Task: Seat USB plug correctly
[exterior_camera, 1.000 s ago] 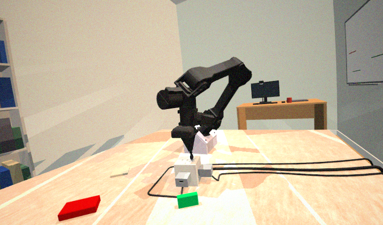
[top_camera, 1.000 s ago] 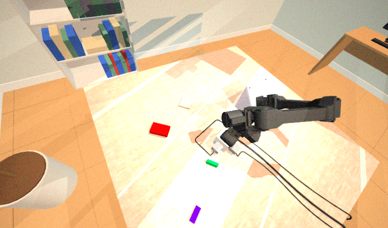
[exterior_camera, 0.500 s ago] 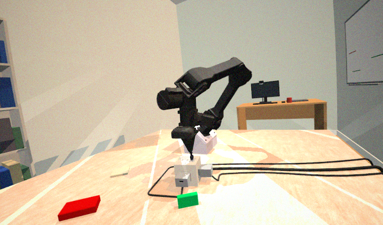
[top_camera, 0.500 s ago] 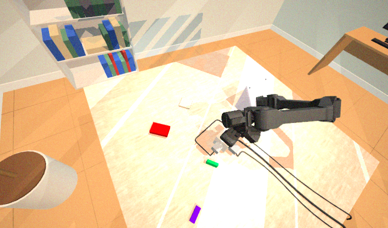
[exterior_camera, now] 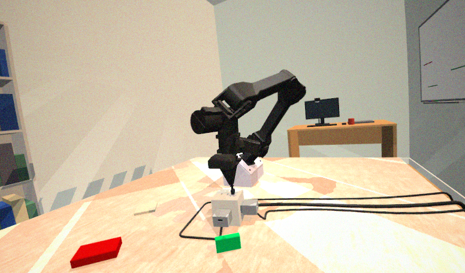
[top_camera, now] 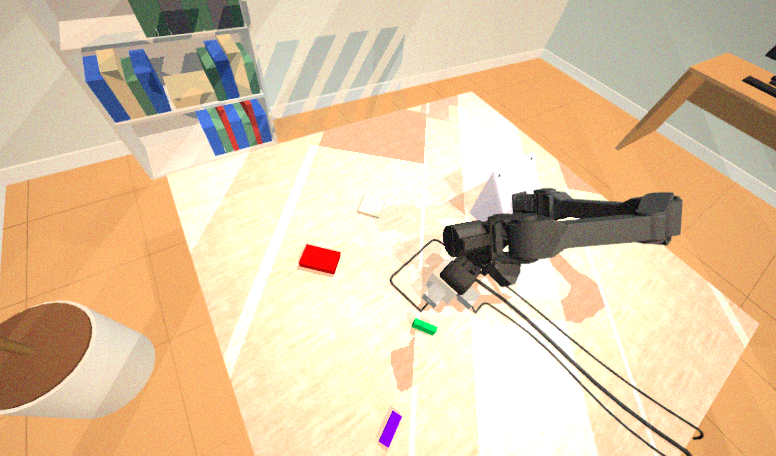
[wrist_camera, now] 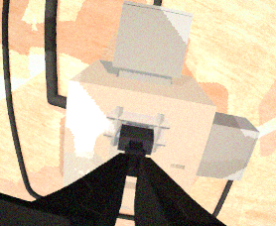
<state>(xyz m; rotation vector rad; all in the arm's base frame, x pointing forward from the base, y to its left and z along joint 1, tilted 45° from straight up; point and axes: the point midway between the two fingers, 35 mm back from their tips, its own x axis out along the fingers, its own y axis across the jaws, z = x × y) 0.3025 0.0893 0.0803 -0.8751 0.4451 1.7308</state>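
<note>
My gripper tip is now 20 mm above the dark USB plug. The rest, counted from my gripper tip: flat tile 70 mm ahead, 330 mm to the right, 100 mm below; USB socket 40 mm below; green block 120 mm ahead, 60 mm to the left, 90 mm below.
</note>
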